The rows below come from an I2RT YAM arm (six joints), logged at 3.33 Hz.
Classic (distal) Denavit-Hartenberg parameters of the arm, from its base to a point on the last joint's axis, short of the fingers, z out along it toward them. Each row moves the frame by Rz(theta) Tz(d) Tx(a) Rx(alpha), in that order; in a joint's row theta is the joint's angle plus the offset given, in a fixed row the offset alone. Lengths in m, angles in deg.
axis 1: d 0.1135  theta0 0  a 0.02  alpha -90
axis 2: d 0  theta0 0  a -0.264  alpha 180
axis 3: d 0  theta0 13.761  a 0.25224  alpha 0
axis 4: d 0  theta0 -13.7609  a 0.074  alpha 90
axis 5: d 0  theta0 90  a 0  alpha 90
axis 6: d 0.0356  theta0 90  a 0  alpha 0
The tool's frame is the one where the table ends.
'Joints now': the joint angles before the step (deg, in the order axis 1, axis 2, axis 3, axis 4, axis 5, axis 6). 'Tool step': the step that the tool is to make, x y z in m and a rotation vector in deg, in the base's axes. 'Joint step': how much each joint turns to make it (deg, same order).
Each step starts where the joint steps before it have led.
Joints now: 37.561, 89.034, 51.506, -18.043, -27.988, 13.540
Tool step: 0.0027, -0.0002, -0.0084, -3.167, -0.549, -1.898
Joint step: 0.020, 1.428, -0.100, 0.040, 3.431, 0.020
